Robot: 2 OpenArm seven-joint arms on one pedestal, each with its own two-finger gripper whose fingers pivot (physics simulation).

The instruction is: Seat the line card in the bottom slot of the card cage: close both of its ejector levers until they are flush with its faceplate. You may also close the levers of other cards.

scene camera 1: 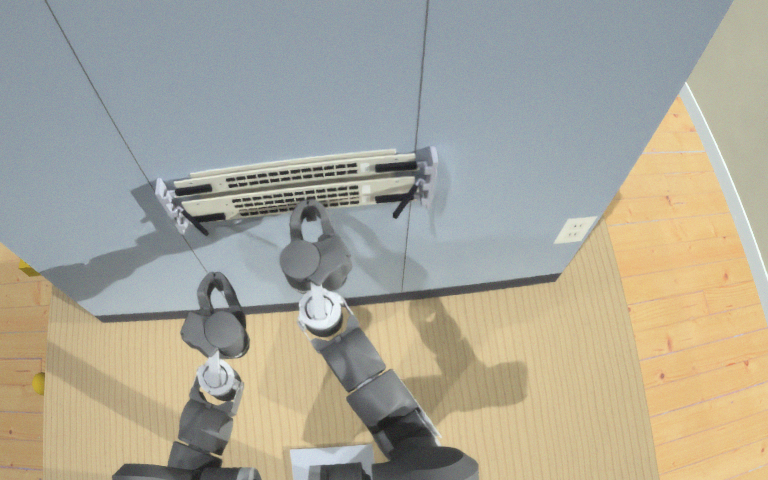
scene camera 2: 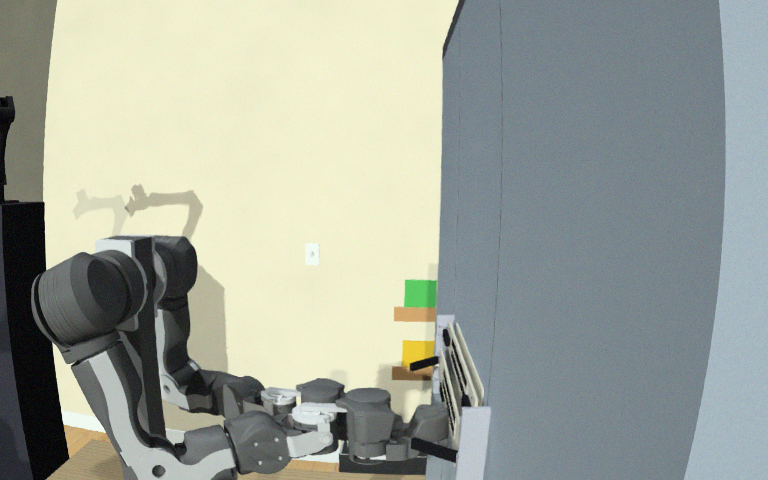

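The card cage (scene camera 1: 432, 180) (scene camera 2: 473, 447) is mounted on the blue-grey wall panel and holds cream cards with grid faceplates. Near its bottom, a left black ejector lever (scene camera 1: 195, 222) (scene camera 2: 424, 363) and a right black ejector lever (scene camera 1: 404, 202) (scene camera 2: 433, 448) stick out at an angle. The bottom card's faceplate is mostly hidden. Other levers, such as one on the upper card (scene camera 1: 396, 166), lie along their faceplates. My right gripper (scene camera 1: 309, 202) is shut and empty, its tips at the lower faceplate between the two angled levers. My left gripper (scene camera 1: 214, 275) is shut and empty, lower left of the left angled lever.
The panel (scene camera 1: 509, 141) (scene camera 2: 594, 226) stands upright behind the cage. A socket plate (scene camera 1: 575, 229) is on it at the right. In scene camera 2, a green block (scene camera 2: 419, 293) and a yellow block (scene camera 2: 417, 353) sit on shelves beyond the cage. The right gripper hides the left gripper's fingers there.
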